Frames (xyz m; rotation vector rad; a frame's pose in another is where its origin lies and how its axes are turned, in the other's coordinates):
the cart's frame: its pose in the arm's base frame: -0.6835 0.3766 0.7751 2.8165 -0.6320 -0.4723
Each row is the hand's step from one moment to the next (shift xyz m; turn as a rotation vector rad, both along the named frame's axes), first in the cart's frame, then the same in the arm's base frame.
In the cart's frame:
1: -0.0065 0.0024 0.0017 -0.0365 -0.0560 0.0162
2: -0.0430 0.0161 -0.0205 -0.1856 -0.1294 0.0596
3: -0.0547 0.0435 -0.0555 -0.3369 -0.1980 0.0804
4: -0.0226 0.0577 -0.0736 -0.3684 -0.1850 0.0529
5: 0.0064 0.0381 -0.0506 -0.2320 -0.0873 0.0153
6: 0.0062 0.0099 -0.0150 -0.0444 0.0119 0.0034
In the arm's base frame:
1: -0.0071 0.0005 0.0008 -0.0159 0.0636 -0.0209
2: -0.0356 0.0078 0.0346 -0.1313 0.1890 -0.0424
3: -0.0436 -0.0064 0.0776 -0.2423 0.3142 -0.0411
4: -0.0150 -0.0308 0.0899 -0.2645 0.3206 -0.0039
5: 0.0090 -0.0296 0.0557 -0.1712 0.1786 0.0223
6: 0.0069 -0.0094 0.0150 -0.0437 0.0088 0.0117

